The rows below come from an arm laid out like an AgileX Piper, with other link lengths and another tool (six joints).
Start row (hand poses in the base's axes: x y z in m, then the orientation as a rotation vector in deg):
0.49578, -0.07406, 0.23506, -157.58, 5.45, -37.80
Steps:
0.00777, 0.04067, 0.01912, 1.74, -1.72, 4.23
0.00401, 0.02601, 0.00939, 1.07, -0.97, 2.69
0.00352, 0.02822, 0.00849, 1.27, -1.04, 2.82
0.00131, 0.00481, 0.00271, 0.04, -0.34, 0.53
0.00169, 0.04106, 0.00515, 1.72, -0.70, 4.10
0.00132, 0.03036, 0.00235, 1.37, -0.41, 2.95
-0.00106, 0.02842, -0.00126, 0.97, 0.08, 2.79
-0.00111, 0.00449, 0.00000, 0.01, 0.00, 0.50
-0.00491, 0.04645, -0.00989, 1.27, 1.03, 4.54
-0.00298, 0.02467, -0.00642, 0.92, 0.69, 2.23
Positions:
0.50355, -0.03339, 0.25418, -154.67, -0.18, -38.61
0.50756, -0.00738, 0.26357, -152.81, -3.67, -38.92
0.51108, 0.02084, 0.27206, -150.65, -7.22, -39.23
0.51239, 0.02565, 0.27477, -150.38, -8.00, -39.50
0.51408, 0.06671, 0.27992, -147.47, -12.83, -38.84
0.51540, 0.09707, 0.28227, -145.20, -16.14, -38.22
0.51434, 0.12549, 0.28101, -143.43, -19.18, -37.03
0.51323, 0.12998, 0.28101, -143.26, -19.79, -36.83
0.50832, 0.17643, 0.27112, -140.75, -24.41, -33.75
0.50534, 0.20110, 0.26470, -139.21, -26.44, -32.04

